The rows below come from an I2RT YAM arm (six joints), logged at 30 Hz.
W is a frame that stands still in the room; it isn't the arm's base.
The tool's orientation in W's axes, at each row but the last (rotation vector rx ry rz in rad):
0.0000, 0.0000, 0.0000
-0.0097, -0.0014, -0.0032
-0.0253, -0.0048, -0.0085
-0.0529, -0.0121, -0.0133
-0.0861, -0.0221, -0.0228
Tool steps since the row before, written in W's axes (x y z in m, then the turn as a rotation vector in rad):
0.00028, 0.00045, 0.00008, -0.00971, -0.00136, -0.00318
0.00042, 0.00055, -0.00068, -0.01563, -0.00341, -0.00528
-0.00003, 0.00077, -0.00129, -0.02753, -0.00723, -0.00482
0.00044, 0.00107, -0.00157, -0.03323, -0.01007, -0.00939
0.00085, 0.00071, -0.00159, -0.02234, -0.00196, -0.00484
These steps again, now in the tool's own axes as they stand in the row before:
0.00028, 0.00045, 0.00008, -0.00971, -0.00136, -0.00318
0.00042, 0.00056, -0.00068, -0.01563, -0.00341, -0.00529
-0.00004, 0.00080, -0.00127, -0.02749, -0.00734, -0.00487
0.00041, 0.00116, -0.00152, -0.03321, -0.01001, -0.00952
0.00080, 0.00086, -0.00154, -0.02240, -0.00207, -0.00452

